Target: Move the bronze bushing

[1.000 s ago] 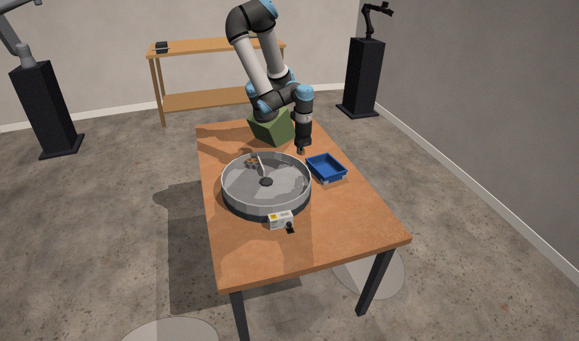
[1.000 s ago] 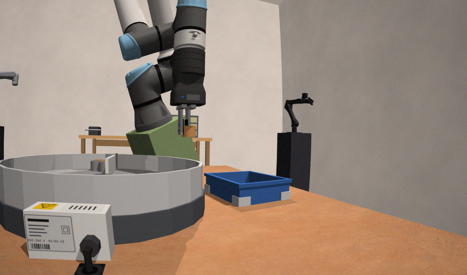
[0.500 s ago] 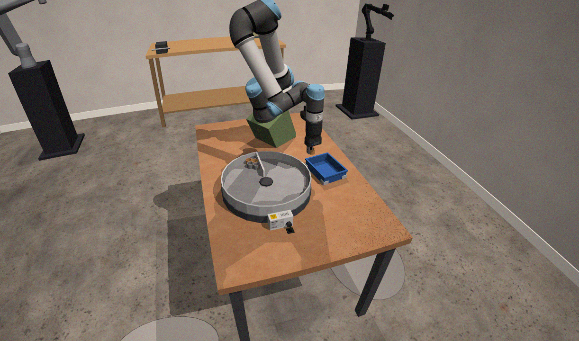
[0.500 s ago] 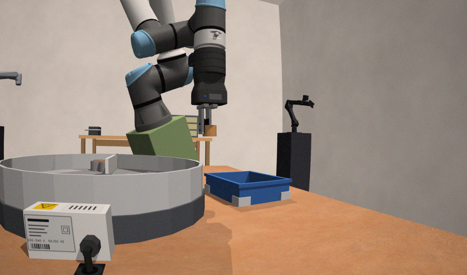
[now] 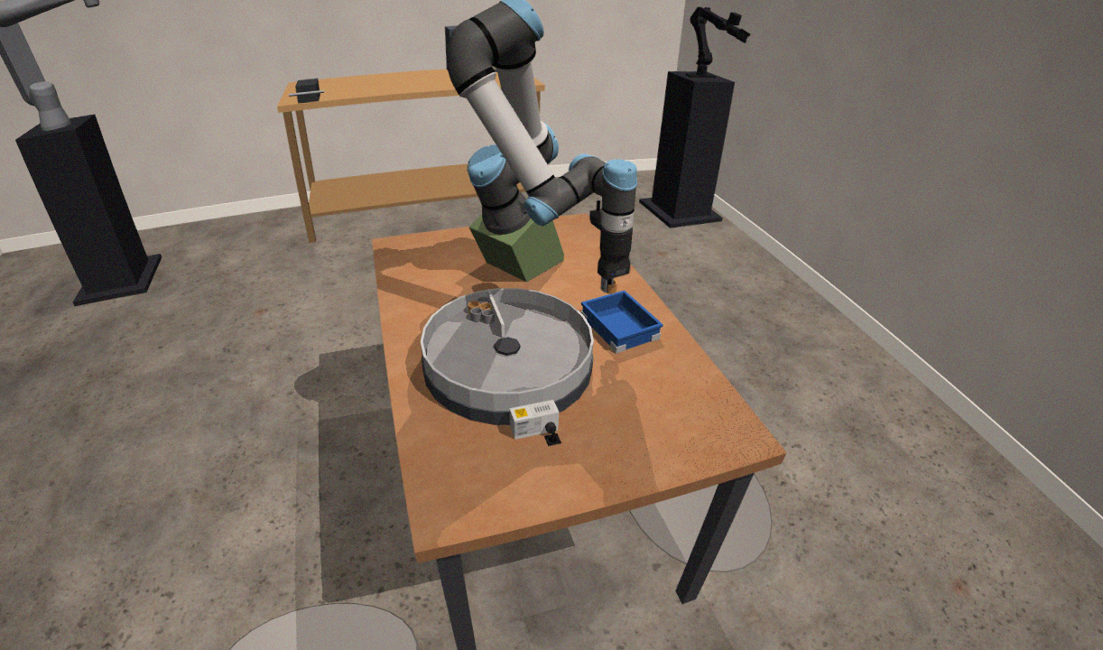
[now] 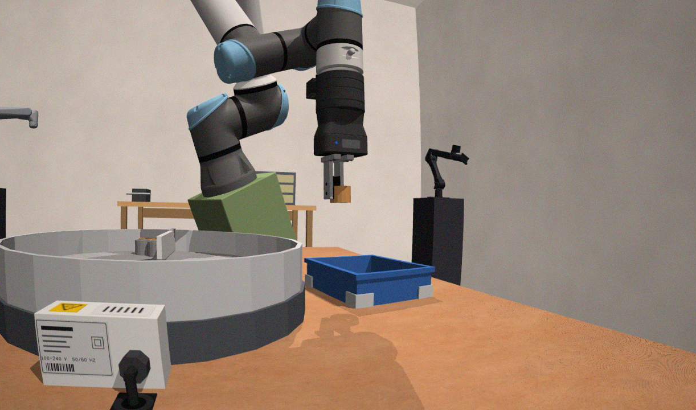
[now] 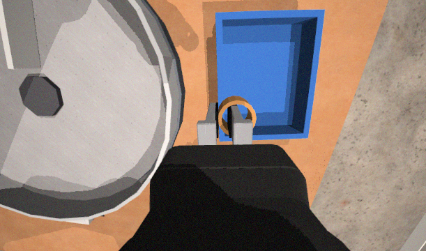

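The blue crate lies 150 mm below my hand, 70 mm to the left of it and 30 mm behind it. From my hand the other things lie so: grey turntable 270 mm to the right, 120 mm below, 20 mm ahead.
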